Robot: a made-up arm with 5 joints.
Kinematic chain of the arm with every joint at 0, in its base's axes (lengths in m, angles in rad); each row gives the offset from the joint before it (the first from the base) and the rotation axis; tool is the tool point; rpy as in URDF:
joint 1: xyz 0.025 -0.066 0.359 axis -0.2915 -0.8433 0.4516
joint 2: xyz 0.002 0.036 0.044 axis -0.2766 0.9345 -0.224
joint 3: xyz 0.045 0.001 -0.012 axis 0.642 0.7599 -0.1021
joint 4: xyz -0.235 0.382 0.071 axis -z
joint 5: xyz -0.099 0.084 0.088 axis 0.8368 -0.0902 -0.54
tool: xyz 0.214 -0.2 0.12 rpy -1.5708 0 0
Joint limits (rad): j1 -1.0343..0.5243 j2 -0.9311..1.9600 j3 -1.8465..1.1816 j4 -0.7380..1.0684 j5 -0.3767..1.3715
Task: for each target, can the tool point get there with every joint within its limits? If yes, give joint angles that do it. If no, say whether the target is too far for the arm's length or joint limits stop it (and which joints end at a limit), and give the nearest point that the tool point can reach.
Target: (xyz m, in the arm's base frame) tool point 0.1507 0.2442 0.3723
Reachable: yes | joints 0.1689 1.6715 -0.1338 -0.2622 0.3946
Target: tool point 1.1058 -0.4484 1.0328
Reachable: no: too far | nearest point 0.5469 -0.2508 0.6845 | short by 0.688 m
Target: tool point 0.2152 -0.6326 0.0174
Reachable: no: joint limits stop it (at a limit: joint 1, joint 3, joint 5) | nearest point 0.1036 -0.3445 -0.0464 | short by 0.316 m
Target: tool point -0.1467 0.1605 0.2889
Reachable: yes | joints -0.2715 0.0733 -1.1598 -0.0507 0.5387
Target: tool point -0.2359 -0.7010 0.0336
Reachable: no: joint limits stop it (at a limit: joint 1, joint 3, joint 4, joint 5) | nearest point -0.2415 -0.4185 0.0244 | short by 0.283 m
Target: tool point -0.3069 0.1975 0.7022
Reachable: yes | joints -0.4480 1.5671 -1.0395 0.9221 1.2208
